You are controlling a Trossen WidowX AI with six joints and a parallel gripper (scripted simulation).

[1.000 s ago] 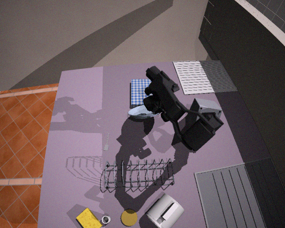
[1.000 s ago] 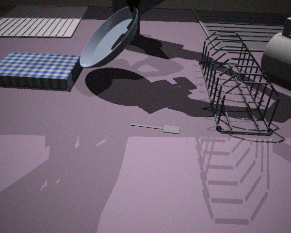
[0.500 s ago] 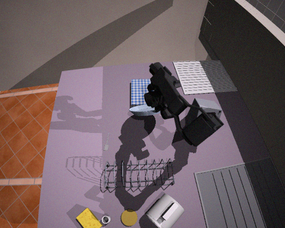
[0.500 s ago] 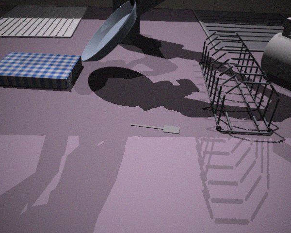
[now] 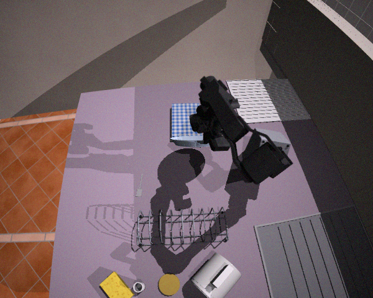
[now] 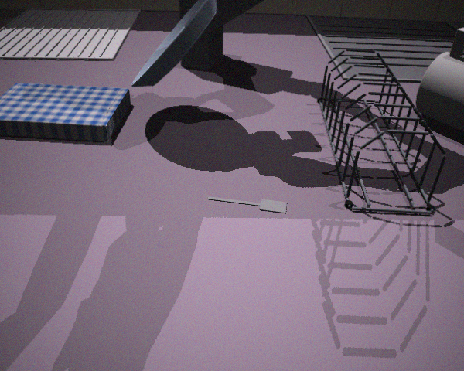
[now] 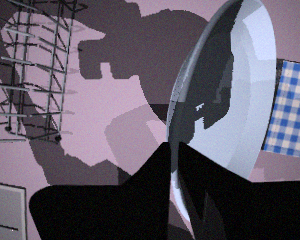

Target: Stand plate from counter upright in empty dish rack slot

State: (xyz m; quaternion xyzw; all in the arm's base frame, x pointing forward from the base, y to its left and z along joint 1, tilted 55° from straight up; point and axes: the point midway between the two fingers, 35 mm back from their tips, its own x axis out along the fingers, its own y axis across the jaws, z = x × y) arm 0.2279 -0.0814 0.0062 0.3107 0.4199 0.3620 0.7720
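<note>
Right now my hand is 10 cm above the pale blue plate, 5 cm to the left of it and 4 cm short of it. Also, from my hand: yellow disc 47 cm to the left, 22 cm below, 10 cm ahead; then small spatula 26 cm ahead, 23 cm below, 11 cm to the left; then white toaster 45 cm to the left, 17 cm below, 5 cm behind.
</note>
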